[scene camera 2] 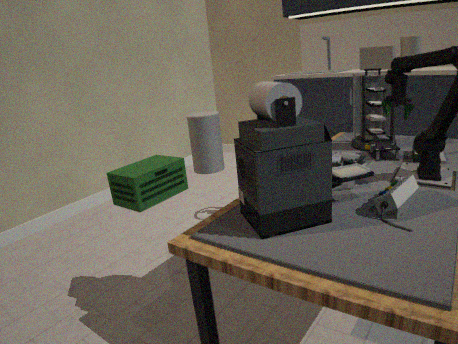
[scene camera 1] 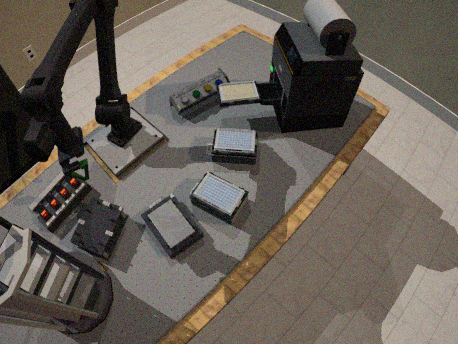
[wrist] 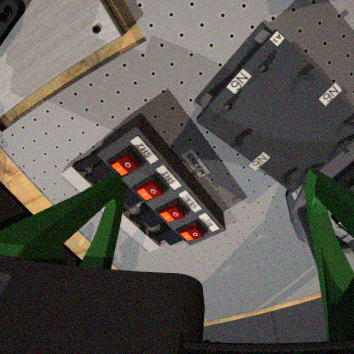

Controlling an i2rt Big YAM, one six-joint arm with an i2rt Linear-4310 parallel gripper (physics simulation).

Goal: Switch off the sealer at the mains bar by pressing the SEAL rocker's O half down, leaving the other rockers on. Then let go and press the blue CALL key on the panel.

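Frame: origin at the arm's base, x ahead, y left, z up, level; metres.
Seen in the pictures: gripper, fingertip midpoint: [scene camera 2: 395,118] [scene camera 1: 84,166] [wrist: 211,179]; arm's base, origin of the base link: [scene camera 2: 428,175] [scene camera 1: 125,132].
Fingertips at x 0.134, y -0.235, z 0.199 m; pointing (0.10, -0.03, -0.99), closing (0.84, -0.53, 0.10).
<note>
Pixels of each thing's top centre, then the offset from my fingertips to it.
- mains bar, middle of its top: [wrist: 141,214] [scene camera 1: 53,192] [scene camera 2: 428,147] dx -0.173, dy -0.103, dz -0.164 m
- SH2 rocker, middle of its top: [wrist: 123,167] [scene camera 1: 73,181] dx -0.136, dy -0.030, dz -0.164 m
- panel, middle of its top: [scene camera 1: 198,83] [scene camera 2: 397,182] dx +0.006, dy +0.521, dz -0.133 m
- blue key, middle of its top: [scene camera 1: 218,80] dx +0.055, dy +0.582, dz -0.142 m
- sealer, middle of its top: [scene camera 1: 328,5] [scene camera 2: 276,81] dx +0.376, dy +0.695, dz +0.239 m
- dark N6 block, middle of its top: [wrist: 292,131] [scene camera 1: 93,222] [scene camera 2: 384,142] dx +0.050, dy -0.096, dz -0.141 m
- grey-topped pad, middle of its top: [scene camera 1: 170,223] [scene camera 2: 345,155] dx +0.233, dy +0.044, dz -0.179 m
- pale plate, middle of its top: [scene camera 1: 238,89] [scene camera 2: 349,168] dx +0.175, dy +0.527, dz -0.087 m
The mains bar [scene camera 1: 50,194] [wrist: 155,141] carries four rockers with lit orange halves. Its SEAL rocker [scene camera 1: 54,203] [wrist: 172,213] is third from the SH2 rocker [scene camera 1: 74,182] [wrist: 125,164] and its I half glows orange. My gripper [scene camera 1: 80,170] [scene camera 2: 398,107] [wrist: 211,179] is open and empty, above the bar's SH2 end. In the wrist view the left fingertip overlaps the edge of the SH2 rocker; the right fingertip is beyond the bar. The panel [scene camera 1: 176,103] [scene camera 2: 407,192] has white, green, yellow and blue keys; the blue key [scene camera 1: 219,82] is at the end nearest the sealer [scene camera 1: 317,82] [scene camera 2: 285,175].
A dark N6 block [scene camera 1: 99,227] [wrist: 280,110] lies beside the bar. A rack [scene camera 1: 20,260] stands beyond it. Two blue-white plates [scene camera 1: 235,140] [scene camera 1: 220,192] and a grey-topped pad [scene camera 1: 172,225] lie mid-table. A pale plate [scene camera 1: 239,92] is between panel and sealer.
</note>
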